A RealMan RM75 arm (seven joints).
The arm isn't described. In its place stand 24 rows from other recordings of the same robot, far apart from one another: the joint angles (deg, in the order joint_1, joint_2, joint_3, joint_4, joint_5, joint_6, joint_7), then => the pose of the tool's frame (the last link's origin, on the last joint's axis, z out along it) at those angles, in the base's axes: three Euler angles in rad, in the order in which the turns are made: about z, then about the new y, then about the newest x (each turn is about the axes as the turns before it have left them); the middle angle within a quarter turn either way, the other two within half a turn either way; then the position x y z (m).
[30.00, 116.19, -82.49, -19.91, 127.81, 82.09, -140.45] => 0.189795 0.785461 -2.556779 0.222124 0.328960 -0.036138
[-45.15, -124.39, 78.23, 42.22, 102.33, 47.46, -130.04] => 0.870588 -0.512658 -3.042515 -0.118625 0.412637 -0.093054
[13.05, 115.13, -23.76, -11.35, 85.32, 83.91, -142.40] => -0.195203 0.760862 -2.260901 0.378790 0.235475 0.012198
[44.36, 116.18, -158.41, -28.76, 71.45, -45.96, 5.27] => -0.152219 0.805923 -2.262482 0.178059 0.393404 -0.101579
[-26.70, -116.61, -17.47, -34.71, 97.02, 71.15, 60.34] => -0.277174 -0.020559 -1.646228 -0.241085 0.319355 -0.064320
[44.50, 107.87, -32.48, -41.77, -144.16, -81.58, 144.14] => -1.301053 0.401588 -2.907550 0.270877 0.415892 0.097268
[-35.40, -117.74, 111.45, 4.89, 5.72, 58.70, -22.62] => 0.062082 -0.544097 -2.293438 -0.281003 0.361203 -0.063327
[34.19, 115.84, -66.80, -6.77, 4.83, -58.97, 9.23] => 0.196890 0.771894 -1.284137 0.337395 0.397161 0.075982
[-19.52, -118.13, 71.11, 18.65, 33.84, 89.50, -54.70] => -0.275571 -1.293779 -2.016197 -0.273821 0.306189 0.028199
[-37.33, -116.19, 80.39, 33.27, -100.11, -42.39, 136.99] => -0.201929 -0.058496 -2.429312 -0.220694 0.421232 -0.041523
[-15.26, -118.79, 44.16, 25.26, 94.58, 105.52, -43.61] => -0.060188 -0.840809 -2.694160 -0.290143 0.227606 -0.004489
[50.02, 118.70, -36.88, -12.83, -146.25, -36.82, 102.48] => -0.737007 0.125781 -2.542655 0.293252 0.411538 -0.066043
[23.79, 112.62, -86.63, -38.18, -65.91, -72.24, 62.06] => -0.081112 0.611982 -2.810773 0.231877 0.329506 -0.025884
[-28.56, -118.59, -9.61, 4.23, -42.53, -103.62, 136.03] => 0.192760 -1.078719 -2.831981 -0.256367 0.262822 -0.033614
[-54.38, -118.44, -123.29, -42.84, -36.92, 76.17, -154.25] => 1.099315 -0.115147 -2.881101 -0.160453 0.423998 -0.024055
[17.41, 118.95, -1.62, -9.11, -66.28, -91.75, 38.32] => 0.748046 0.923350 -0.919161 0.375130 0.258334 0.097975
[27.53, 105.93, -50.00, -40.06, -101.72, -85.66, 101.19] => -0.678117 0.554071 -2.961212 0.286800 0.354929 0.089193
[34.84, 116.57, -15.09, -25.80, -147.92, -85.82, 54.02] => -0.210196 0.235499 -2.911655 0.320367 0.308411 -0.015987
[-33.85, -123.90, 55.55, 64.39, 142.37, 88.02, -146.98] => 1.112356 -0.120852 -2.927603 -0.221590 0.352039 -0.003685
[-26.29, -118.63, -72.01, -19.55, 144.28, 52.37, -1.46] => -0.033619 -0.773063 -1.579509 -0.312546 0.375657 0.003068
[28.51, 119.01, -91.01, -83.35, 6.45, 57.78, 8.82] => -0.789595 0.377082 -2.170374 0.177655 0.404380 0.025791
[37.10, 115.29, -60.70, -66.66, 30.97, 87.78, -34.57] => -0.962190 0.005587 -2.652044 0.230482 0.382722 0.053826
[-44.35, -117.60, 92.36, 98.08, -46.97, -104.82, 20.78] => 0.356495 0.302966 -2.962104 -0.044057 0.295421 -0.007250
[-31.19, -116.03, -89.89, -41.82, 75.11, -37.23, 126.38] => -0.093406 -0.156226 -2.419691 -0.218846 0.404855 -0.047527
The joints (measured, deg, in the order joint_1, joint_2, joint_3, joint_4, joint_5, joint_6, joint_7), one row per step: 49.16 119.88 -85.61 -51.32 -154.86 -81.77 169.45; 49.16 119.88 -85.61 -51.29 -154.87 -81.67 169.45; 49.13 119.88 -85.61 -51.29 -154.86 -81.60 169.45; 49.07 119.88 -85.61 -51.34 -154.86 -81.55 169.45; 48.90 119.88 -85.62 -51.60 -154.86 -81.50 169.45; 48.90 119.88 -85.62 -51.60 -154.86 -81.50 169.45; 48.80 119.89 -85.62 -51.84 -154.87 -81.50 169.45; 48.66 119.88 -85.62 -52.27 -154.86 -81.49 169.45; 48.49 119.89 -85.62 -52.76 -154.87 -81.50 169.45; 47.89 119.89 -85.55 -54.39 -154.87 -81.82 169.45; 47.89 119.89 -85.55 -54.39 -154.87 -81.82 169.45; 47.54 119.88 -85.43 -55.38 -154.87 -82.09 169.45; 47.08 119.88 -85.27 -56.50 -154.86 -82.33 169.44; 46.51 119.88 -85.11 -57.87 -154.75 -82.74 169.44; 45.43 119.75 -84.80 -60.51 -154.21 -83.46 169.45
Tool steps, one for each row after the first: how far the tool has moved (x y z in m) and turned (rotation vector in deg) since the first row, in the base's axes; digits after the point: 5 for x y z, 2 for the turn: 0.00006 0.00019 -0.00006 0.06 0.01 0.04; 0.00019 0.00025 -0.00010 0.11 0.05 0.05; 0.00034 0.00026 -0.00006 0.17 0.08 0.06; 0.00035 0.00027 0.00021 0.30 0.17 0.15; 0.00035 0.00027 0.00021 0.30 0.17 0.15; 0.00001 0.00033 0.00043 0.39 0.25 0.26; -0.00083 0.00068 0.00099 0.56 0.39 0.49; -0.00174 0.00091 0.00152 0.74 0.55 0.74; -0.00424 0.00106 0.00375 1.18 1.01 1.33; -0.00424 0.00106 0.00375 1.18 1.01 1.33; -0.00574 0.00112 0.00538 1.45 1.30 1.61; -0.00711 0.00109 0.00720 1.80 1.67 1.90; -0.00880 0.00058 0.00932 2.12 2.15 2.17; -0.01233 -0.00014 0.01399 2.81 3.30 2.68
